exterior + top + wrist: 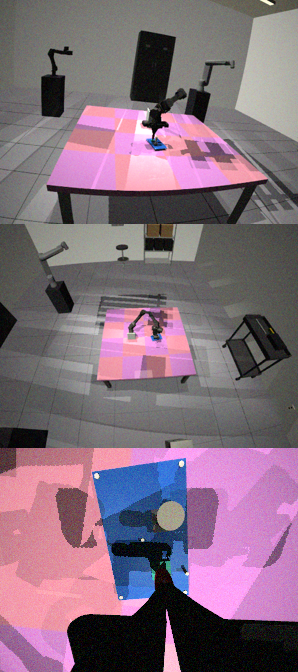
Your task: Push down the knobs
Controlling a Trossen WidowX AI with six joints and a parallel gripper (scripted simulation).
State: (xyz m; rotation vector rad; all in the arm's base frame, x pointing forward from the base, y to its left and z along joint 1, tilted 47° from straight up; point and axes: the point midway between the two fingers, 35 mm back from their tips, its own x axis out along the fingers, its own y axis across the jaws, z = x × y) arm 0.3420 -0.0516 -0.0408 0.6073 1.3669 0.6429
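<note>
My gripper tip is 1 cm above the red knob.
</note>
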